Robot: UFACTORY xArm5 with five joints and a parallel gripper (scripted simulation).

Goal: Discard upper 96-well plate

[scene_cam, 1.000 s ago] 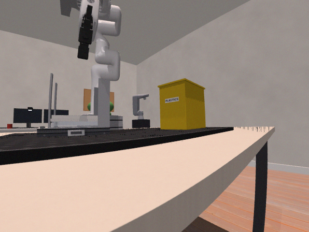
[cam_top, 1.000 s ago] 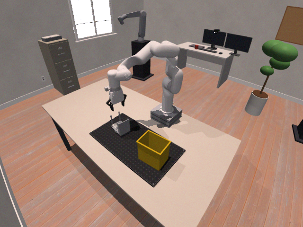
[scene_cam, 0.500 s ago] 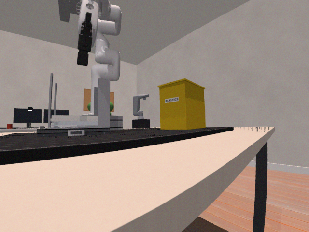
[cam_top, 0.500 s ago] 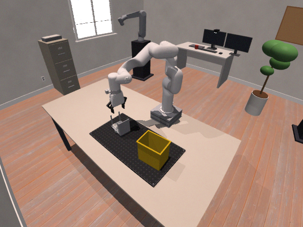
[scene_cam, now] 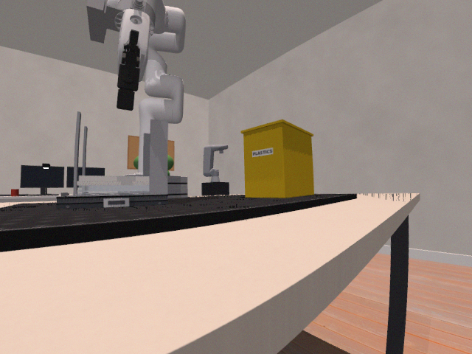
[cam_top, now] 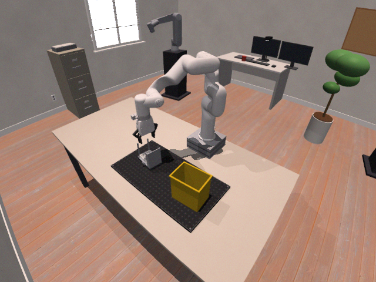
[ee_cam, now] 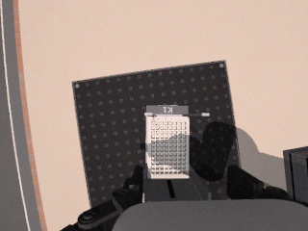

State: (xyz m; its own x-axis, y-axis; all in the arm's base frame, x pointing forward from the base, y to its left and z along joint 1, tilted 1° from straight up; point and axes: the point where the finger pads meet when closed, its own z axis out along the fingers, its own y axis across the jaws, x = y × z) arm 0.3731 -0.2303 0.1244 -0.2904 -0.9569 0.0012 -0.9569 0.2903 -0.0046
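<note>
The 96-well plate is 160 mm below my hand. Round my hand: yellow plastics bin: 380 mm to the left, 110 mm below, 100 mm ahead.
</note>
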